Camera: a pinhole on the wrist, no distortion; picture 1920 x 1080 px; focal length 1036.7 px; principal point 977.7 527.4 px. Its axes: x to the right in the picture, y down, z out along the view. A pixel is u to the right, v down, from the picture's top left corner.
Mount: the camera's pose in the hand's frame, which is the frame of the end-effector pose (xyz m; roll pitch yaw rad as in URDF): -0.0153 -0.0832 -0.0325 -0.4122 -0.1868 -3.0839
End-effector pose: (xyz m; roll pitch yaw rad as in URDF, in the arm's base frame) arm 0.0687 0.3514 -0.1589 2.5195 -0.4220 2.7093
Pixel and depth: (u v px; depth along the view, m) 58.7 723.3 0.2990
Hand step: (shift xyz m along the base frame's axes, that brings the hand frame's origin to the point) -0.3910 0.0746 -0.1250
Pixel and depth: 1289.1 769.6 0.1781
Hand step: -0.0867 -0.0557 -0.2072
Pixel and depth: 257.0 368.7 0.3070
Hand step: -0.3059 0.1519 -0.1395
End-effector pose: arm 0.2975 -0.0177 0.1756 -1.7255 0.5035 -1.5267
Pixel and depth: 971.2 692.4 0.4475
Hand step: 0.3956 -0.1747 0.1986
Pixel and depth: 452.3 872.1 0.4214
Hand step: 0.3222 -0.3798 0.1497
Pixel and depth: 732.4 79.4 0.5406
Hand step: 0.5351 -0.1644 -0.1140
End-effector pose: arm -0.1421 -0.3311 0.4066 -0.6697 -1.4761 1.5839
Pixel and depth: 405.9 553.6 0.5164
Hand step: -0.0068 -0.4313 0.4061
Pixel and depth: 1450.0 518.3 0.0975
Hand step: 0.0585 -0.1289 -0.0279
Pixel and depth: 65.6 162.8 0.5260
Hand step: -0.1889 -0.3420 0.5788
